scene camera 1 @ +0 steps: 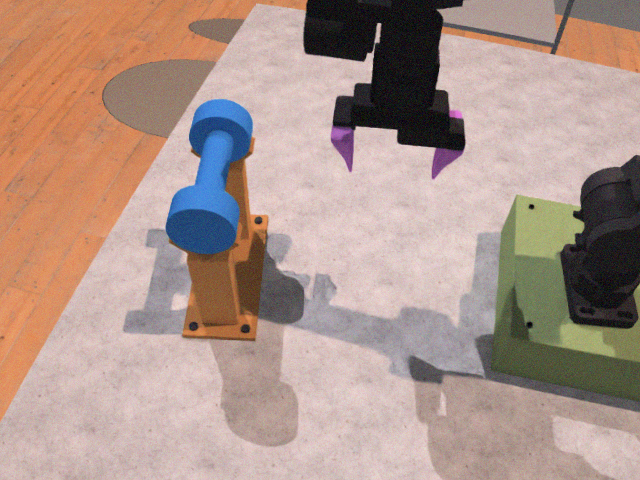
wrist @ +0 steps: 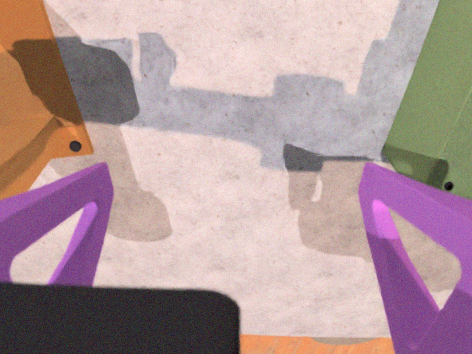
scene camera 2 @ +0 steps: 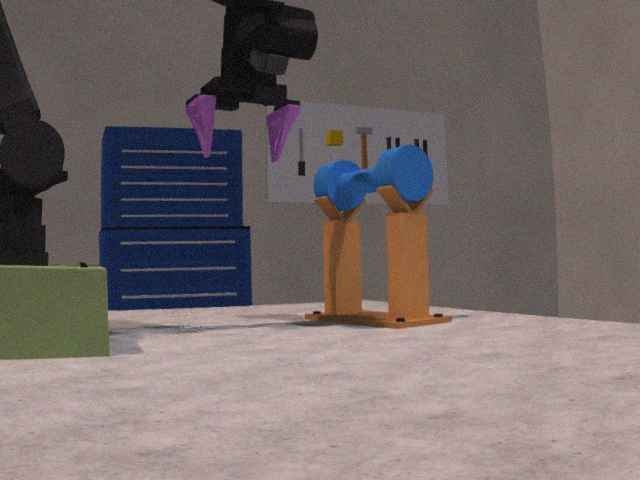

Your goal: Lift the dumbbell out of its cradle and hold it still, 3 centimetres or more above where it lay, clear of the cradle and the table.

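Seen in the pictures: gripper, fingertip midpoint: (scene camera 1: 391, 171) (wrist: 235, 177) (scene camera 2: 242, 159); arm's base, origin of the base link: (scene camera 1: 595, 288) (scene camera 2: 11, 264).
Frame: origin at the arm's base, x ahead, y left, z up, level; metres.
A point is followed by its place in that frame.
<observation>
A blue dumbbell (scene camera 1: 212, 160) @(z 0.133, x 0.506, y -0.016 m) (scene camera 2: 368, 179) @(z 0.113, x 0.491, y -0.032 m) lies across the two V-shaped tops of the orange cradle (scene camera 1: 211, 289) @(z -0.001, x 0.499, y 0.077 m) (scene camera 2: 407, 263) @(z -0.010, x 0.502, y -0.105 m). In the wrist view part of the cradle (wrist: 25, 95) @(z -0.086, x 0.501, y 0.021 m) shows at the left edge, and the dumbbell does not show there. My gripper (scene camera 1: 391, 174) @(z 0.131, x 0.295, y -0.033 m) (scene camera 2: 240, 159) @(z 0.131, x 0.295, y -0.033 m) (wrist: 235, 177) @(z 0.131, x 0.295, y -0.033 m) is open with nothing between its purple fingers. It points down, apart from the dumbbell: to its right in scene camera 1, to its left in scene camera 2, with the fingertips a little above the dumbbell's height in that view.
A green block (scene camera 1: 547, 279) @(z -0.002, x 0.066, y -0.006 m) (scene camera 2: 51, 312) @(z -0.049, x 0.038, y -0.157 m) (wrist: 445, 100) @(z -0.027, x 0.113, y -0.001 m) carries the arm's base. The cradle stands on the pale table (scene camera 1: 361, 428) @(z -0.094, x 0.290, y 0.194 m) (scene camera 2: 320, 413) @(z -0.094, x 0.170, y -0.463 m) (wrist: 240, 295) @(z -0.094, x 0.277, y 0.352 m), near its edge by the wooden floor. A blue drawer cabinet (scene camera 2: 175, 206) and a tool board (scene camera 2: 294, 186) are in the background.
</observation>
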